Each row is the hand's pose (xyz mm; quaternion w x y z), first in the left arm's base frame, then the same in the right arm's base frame.
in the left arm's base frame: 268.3 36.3 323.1 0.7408 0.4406 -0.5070 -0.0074
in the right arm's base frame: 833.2 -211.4 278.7 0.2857 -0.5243 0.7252 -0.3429
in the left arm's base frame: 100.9 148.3 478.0 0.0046 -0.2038 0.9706 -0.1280
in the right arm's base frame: 754.5 -156.3 43.5 0.9078 -0.1621 0.3718 0.1064
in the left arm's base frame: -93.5 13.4 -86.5 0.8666 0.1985 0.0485 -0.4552
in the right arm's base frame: 1232.4 161.9 255.8 0.3975 0.7381 -0.5148 0.1791
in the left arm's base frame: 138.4 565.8 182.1 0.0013 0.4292 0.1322 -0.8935
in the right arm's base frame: 589.8 293.7 226.9 0.1444 0.8871 0.4342 0.0602
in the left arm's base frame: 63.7 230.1 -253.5 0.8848 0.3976 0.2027 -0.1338
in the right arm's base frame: 1087.7 347.1 466.3 0.4032 0.5212 -0.5390 0.5247
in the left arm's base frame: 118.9 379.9 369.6 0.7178 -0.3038 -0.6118 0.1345
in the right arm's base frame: 636.0 61.6 108.2 0.1609 -0.1324 0.9414 0.2653
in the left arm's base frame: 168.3 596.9 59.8 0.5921 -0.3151 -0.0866 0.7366
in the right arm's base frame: 615.8 375.3 324.3 0.1148 -0.5221 -0.8382 0.1078
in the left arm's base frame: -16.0 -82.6 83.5 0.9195 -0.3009 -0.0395 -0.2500
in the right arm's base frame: 1176.8 -36.9 216.7 0.4709 0.4095 -0.7606 -0.1790
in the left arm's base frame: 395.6 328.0 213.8 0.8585 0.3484 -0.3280 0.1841
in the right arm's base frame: 619.9 4.2 424.4 0.0977 -0.3326 0.8374 -0.4227
